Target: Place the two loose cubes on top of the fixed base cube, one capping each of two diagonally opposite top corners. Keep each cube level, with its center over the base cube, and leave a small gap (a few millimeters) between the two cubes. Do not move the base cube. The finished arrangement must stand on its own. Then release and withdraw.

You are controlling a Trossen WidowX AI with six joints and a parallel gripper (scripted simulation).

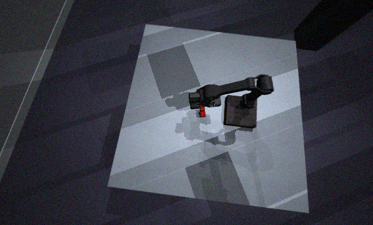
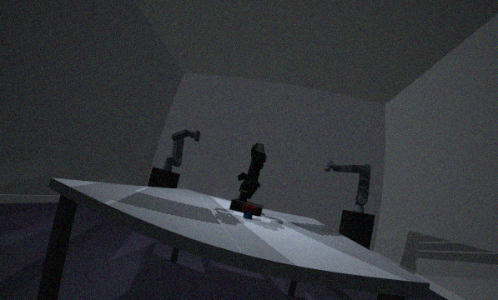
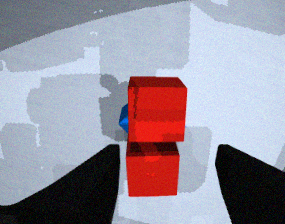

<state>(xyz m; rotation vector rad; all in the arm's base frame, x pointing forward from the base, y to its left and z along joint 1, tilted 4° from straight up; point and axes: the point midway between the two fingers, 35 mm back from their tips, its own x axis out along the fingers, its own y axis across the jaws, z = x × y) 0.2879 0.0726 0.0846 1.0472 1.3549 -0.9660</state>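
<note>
Right now my gripper tip is 6 cm above the red cube. From my gripper tip the other things lie so: blue cube (2 cm to the left, 9 cm below).
</note>
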